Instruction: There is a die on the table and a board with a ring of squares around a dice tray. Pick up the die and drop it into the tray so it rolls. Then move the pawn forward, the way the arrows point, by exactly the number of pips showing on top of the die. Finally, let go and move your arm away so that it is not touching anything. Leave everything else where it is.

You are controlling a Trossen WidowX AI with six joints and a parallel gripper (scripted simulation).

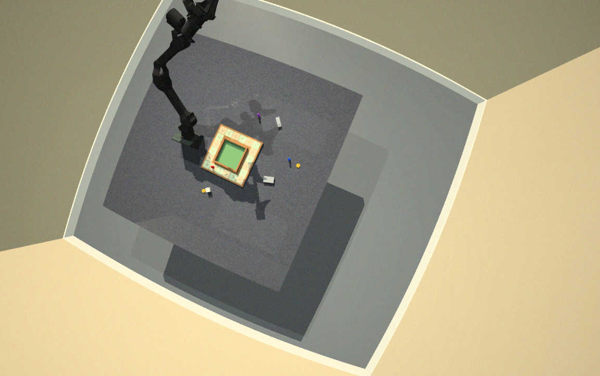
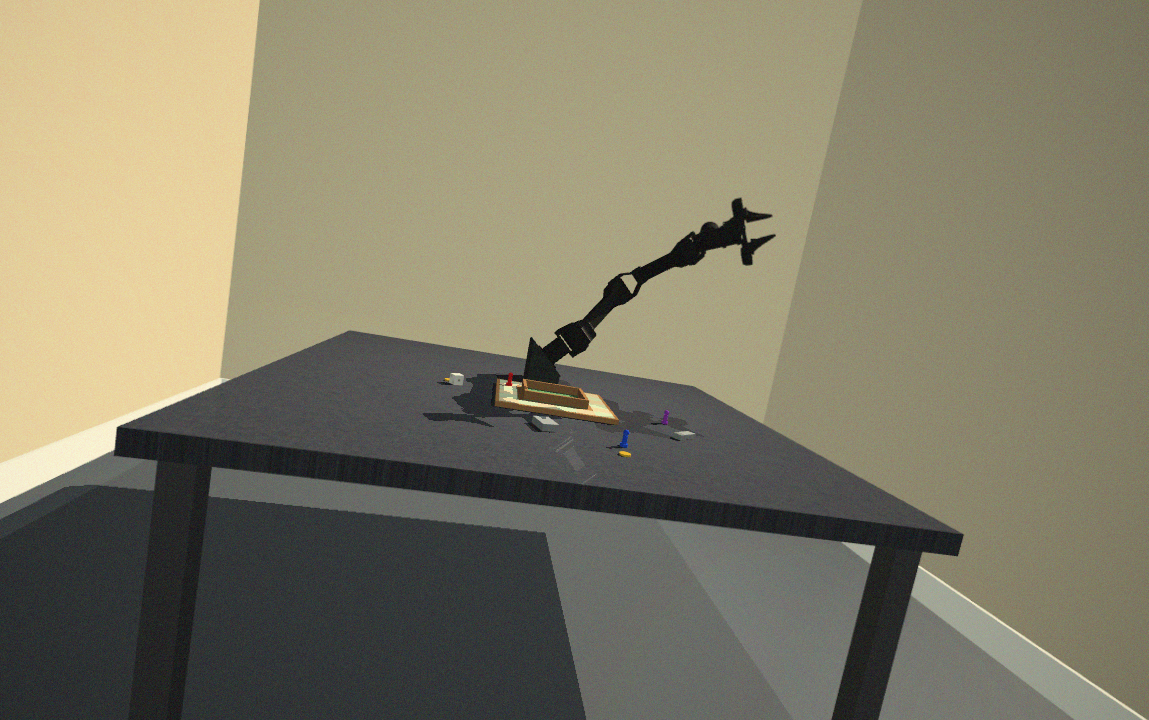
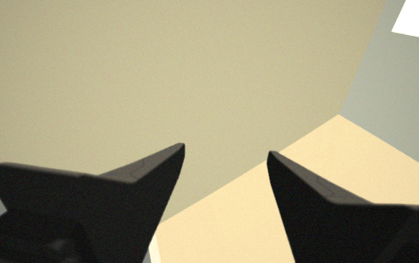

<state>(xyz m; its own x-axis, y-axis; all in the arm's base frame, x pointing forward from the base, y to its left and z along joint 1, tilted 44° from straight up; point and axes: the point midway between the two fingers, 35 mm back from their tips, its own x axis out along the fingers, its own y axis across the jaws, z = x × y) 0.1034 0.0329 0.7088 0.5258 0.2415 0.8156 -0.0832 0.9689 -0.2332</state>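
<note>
My gripper tip is now 810 mm to the left of the white die and 550 mm above it. From my gripper tip the other things lie so: green dice tray (570 mm to the right, 560 mm below, 80 mm ahead); red pawn (670 mm to the right, 540 mm below, 10 mm behind); purple pawn (550 mm below, 300 mm to the right, 180 mm ahead).
</note>
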